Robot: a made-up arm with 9 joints. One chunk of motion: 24 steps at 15 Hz.
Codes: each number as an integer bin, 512 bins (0 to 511) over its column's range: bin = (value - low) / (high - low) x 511, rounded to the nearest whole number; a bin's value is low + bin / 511 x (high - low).
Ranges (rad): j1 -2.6..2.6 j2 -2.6..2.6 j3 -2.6..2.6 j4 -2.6..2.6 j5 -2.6..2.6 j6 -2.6..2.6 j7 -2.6..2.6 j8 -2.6..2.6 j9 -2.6..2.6
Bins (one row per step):
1: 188 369 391 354 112 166 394 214 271
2: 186 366 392 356 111 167 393 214 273
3: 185 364 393 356 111 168 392 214 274
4: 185 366 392 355 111 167 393 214 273
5: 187 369 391 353 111 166 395 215 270
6: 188 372 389 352 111 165 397 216 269
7: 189 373 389 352 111 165 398 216 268
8: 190 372 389 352 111 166 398 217 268
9: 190 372 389 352 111 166 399 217 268
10: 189 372 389 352 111 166 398 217 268
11: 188 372 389 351 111 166 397 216 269
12: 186 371 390 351 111 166 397 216 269
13: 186 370 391 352 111 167 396 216 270
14: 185 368 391 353 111 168 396 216 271
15: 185 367 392 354 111 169 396 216 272
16: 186 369 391 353 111 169 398 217 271
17: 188 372 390 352 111 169 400 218 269
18: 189 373 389 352 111 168 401 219 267
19: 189 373 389 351 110 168 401 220 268
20: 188 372 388 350 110 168 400 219 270
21: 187 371 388 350 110 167 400 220 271
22: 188 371 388 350 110 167 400 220 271
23: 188 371 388 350 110 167 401 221 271
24: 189 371 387 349 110 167 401 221 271
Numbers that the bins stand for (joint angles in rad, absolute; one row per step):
1: -0.6869 1.1550 1.3789 1.0023 -1.4603 -0.9108 1.4094 -0.4223 0.1577
2: -0.7072 1.1245 1.3890 1.0227 -1.4705 -0.9006 1.3992 -0.4223 0.1781
3: -0.7174 1.1041 1.3992 1.0227 -1.4705 -0.8904 1.3890 -0.4223 0.1883
4: -0.7174 1.1245 1.3890 1.0125 -1.4705 -0.9006 1.3992 -0.4223 0.1781
5: -0.6971 1.1550 1.3789 0.9922 -1.4705 -0.9108 1.4196 -0.4121 0.1476
6: -0.6869 1.1855 1.3585 0.9820 -1.4705 -0.9209 1.4399 -0.4020 0.1374
7: -0.6767 1.1957 1.3585 0.9820 -1.4705 -0.9209 1.4501 -0.4020 0.1272
8: -0.6665 1.1855 1.3585 0.9820 -1.4705 -0.9108 1.4501 -0.3918 0.1272
9: -0.6665 1.1855 1.3585 0.9820 -1.4705 -0.9108 1.4603 -0.3918 0.1272
10: -0.6767 1.1855 1.3585 0.9820 -1.4705 -0.9108 1.4501 -0.3918 0.1272
11: -0.6869 1.1855 1.3585 0.9718 -1.4705 -0.9108 1.4399 -0.4020 0.1374
12: -0.7072 1.1753 1.3687 0.9718 -1.4705 -0.9108 1.4399 -0.4020 0.1374
13: -0.7072 1.1652 1.3789 0.9820 -1.4705 -0.9006 1.4297 -0.4020 0.1476
14: -0.7174 1.1448 1.3789 0.9922 -1.4705 -0.8904 1.4297 -0.4020 0.1577
15: -0.7174 1.1346 1.3890 1.0023 -1.4705 -0.8802 1.4297 -0.4020 0.1679
16: -0.7072 1.1550 1.3789 0.9922 -1.4705 -0.8802 1.4501 -0.3918 0.1577
17: -0.6869 1.1855 1.3687 0.9820 -1.4705 -0.8802 1.4705 -0.3816 0.1374
18: -0.6767 1.1957 1.3585 0.9820 -1.4705 -0.8904 1.4806 -0.3714 0.1170
19: -0.6767 1.1957 1.3585 0.9718 -1.4806 -0.8904 1.4806 -0.3613 0.1272
20: -0.6869 1.1855 1.3483 0.9616 -1.4806 -0.8904 1.4705 -0.3714 0.1476
21: -0.6971 1.1753 1.3483 0.9616 -1.4806 -0.9006 1.4705 -0.3613 0.1577
22: -0.6869 1.1753 1.3483 0.9616 -1.4806 -0.9006 1.4705 -0.3613 0.1577
23: -0.6869 1.1753 1.3483 0.9616 -1.4806 -0.9006 1.4806 -0.3511 0.1577
24: -0.6767 1.1753 1.3382 0.9515 -1.4806 -0.9006 1.4806 -0.3511 0.1577

